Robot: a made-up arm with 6 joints.
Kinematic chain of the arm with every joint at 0, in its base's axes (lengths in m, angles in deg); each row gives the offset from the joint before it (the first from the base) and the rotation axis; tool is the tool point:
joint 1: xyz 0 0 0.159 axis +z
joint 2: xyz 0 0 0 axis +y
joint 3: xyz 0 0 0.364 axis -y
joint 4: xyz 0 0 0 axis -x
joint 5: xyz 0.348 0 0 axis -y
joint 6: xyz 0 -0.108 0 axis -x
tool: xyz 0 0 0
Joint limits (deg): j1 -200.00..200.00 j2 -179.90..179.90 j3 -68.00..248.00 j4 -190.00..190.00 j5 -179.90..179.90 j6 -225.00..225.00
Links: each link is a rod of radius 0.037 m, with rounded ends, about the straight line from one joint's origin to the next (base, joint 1, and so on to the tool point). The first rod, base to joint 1, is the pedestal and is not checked.
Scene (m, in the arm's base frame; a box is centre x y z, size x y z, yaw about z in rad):
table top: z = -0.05
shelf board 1: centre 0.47 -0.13 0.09 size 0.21 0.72 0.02 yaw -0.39
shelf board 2: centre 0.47 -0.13 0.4 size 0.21 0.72 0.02 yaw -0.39
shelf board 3: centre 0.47 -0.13 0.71 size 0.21 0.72 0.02 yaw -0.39
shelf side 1: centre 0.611 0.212 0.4 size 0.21 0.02 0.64 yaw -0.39
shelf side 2: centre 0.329 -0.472 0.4 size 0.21 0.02 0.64 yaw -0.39
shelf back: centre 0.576 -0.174 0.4 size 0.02 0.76 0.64 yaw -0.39
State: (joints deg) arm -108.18 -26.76 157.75 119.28 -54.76 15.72
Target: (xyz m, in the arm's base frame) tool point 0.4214 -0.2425 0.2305
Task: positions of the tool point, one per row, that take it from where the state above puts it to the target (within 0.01 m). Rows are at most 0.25 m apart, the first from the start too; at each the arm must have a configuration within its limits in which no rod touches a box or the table.
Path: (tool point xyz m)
1: 0.2157 0.4412 0.5385
2: 0.1992 0.3503 0.7024
3: 0.1606 0.1997 0.8220
4: 0.1073 0.0133 0.8726
5: 0.0499 -0.1763 0.8434
6: -0.0005 -0.3357 0.7405
7: 0.0467 -0.3869 0.6401
8: 0.1105 -0.3941 0.5264
9: 0.1712 -0.3525 0.4121
10: 0.2089 -0.2678 0.3097
11: 0.2088 -0.1551 0.2305
12: 0.2729 -0.2005 0.2376
13: 0.3452 -0.2303 0.2374
14: 0.4214 -0.2425 0.2305

